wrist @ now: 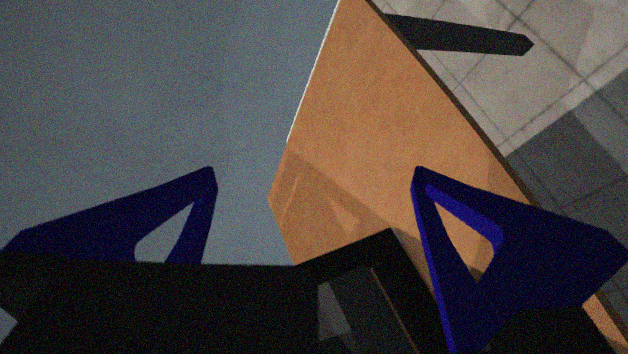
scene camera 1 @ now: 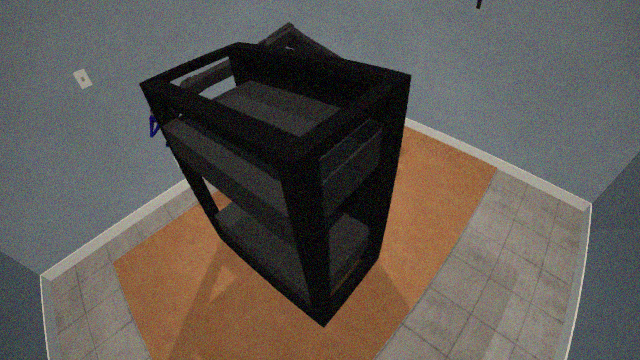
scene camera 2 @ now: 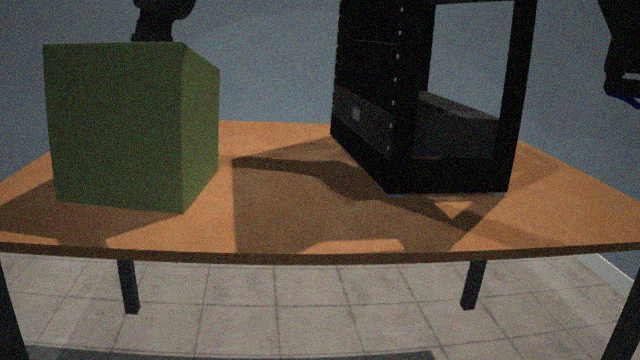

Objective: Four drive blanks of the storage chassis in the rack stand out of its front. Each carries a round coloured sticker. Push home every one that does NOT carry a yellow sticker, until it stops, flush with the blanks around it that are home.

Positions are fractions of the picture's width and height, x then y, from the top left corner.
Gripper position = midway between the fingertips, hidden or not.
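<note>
A black rack appears at (scene camera 1: 0.48,0.41), (scene camera 2: 0.60,0.32) and (wrist: 0.56,0.86). My gripper is visible at (wrist: 0.50,0.50).
</note>
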